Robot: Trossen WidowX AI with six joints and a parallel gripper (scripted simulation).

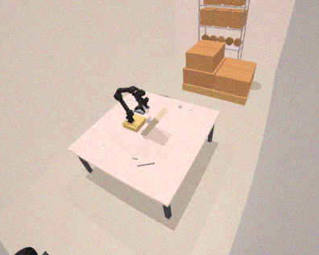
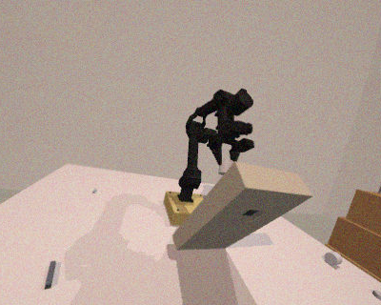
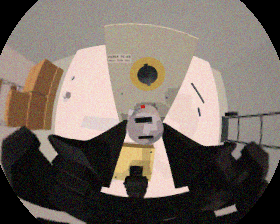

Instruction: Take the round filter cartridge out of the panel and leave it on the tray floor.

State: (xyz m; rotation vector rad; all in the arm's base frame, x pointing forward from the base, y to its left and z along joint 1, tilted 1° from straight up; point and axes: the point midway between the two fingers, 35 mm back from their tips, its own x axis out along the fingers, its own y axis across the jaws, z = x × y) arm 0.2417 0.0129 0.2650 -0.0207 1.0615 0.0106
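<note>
My gripper tip is now 32 cm past the grey tray, 27 cm to the right of it and 28 cm above it. Also, from my gripper tip: grey round filter cartridge right at my gripper tip; dark bar 9 cm ahead, 39 cm to the right, 29 cm below; beige service panel 7 cm ahead, 13 cm below.
</note>
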